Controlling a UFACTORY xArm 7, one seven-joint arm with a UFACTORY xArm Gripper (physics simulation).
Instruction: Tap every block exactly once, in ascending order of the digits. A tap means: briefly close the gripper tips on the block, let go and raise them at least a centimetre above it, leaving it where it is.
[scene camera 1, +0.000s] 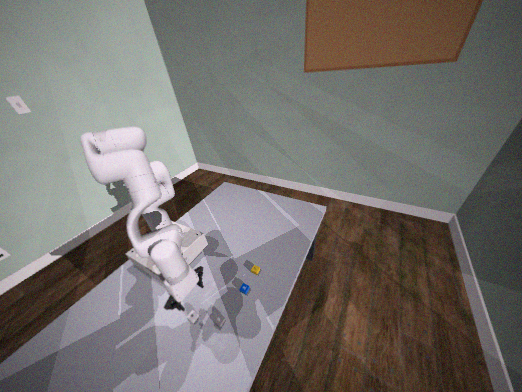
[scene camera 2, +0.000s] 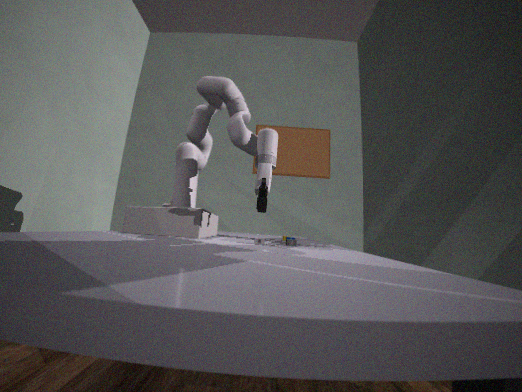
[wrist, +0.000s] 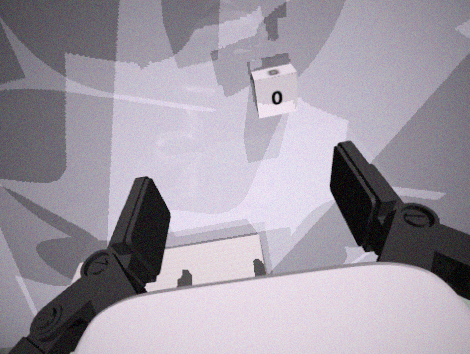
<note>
My gripper (scene camera 1: 191, 296) is open, holding nothing.
My gripper is seen too in the wrist view (wrist: 244, 180).
</note>
